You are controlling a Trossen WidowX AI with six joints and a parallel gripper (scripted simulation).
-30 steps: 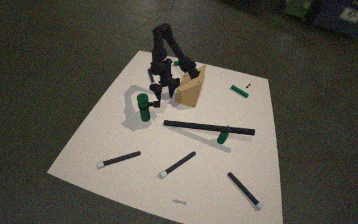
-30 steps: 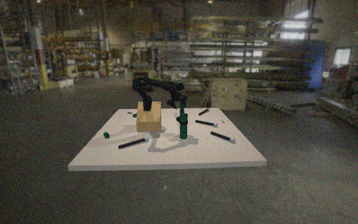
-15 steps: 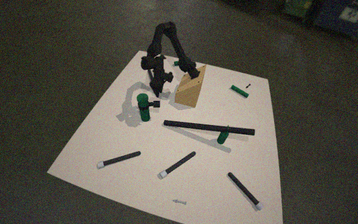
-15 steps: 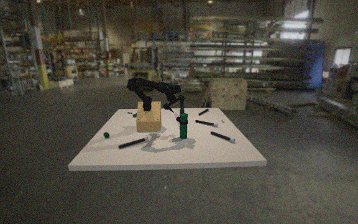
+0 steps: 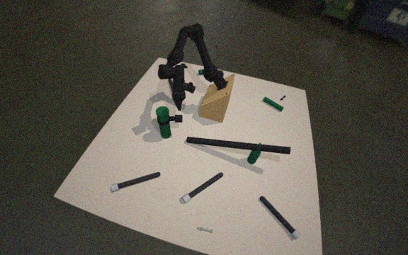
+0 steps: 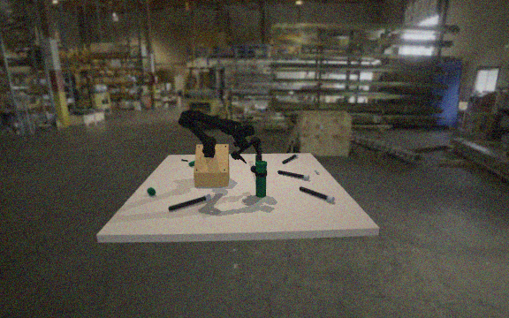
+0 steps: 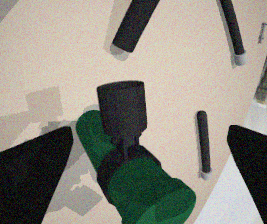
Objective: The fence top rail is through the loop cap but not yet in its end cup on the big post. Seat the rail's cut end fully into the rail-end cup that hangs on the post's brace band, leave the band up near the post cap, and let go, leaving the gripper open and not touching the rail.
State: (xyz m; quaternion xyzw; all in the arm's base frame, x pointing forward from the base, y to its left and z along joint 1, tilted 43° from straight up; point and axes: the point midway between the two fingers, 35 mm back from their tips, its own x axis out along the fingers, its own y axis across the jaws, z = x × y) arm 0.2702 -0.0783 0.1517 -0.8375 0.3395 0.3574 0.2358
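My gripper tip is 6 cm above the dark rail-end cup, 2 cm short of it and 1 cm to the left of it. From my gripper tip the other things lie so: small bolt (46 cm ahead, 33 cm to the left, 20 cm below); small green post (45 cm to the left, 10 cm below, 3 cm ahead).
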